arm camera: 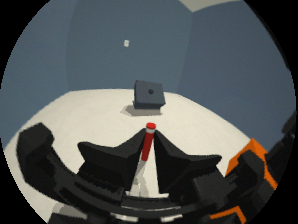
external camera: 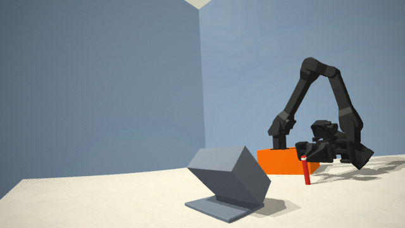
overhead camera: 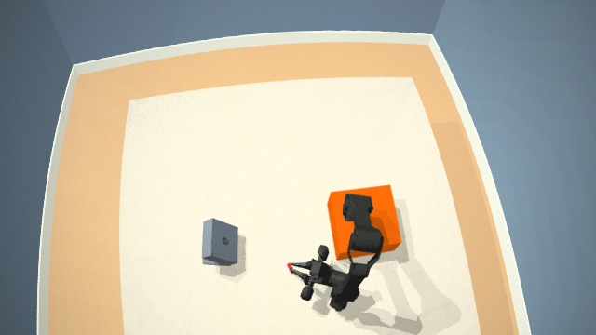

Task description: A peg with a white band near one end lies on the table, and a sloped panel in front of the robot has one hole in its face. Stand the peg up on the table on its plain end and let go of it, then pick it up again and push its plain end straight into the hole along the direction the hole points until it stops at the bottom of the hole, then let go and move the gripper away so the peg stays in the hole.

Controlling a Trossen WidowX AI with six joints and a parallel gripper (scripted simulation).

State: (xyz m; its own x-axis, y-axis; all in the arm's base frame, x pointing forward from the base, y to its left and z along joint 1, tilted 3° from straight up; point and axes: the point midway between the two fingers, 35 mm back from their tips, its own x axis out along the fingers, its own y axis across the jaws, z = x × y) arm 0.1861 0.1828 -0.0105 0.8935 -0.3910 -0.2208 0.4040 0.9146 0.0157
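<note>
My gripper tip is now 10 mm above the red peg. Also, from my gripper tip: grey sloped panel (220 mm ahead, 90 mm to the right, 10 mm below); then grey foot plate (240 mm ahead, 90 mm to the right, 70 mm below).
</note>
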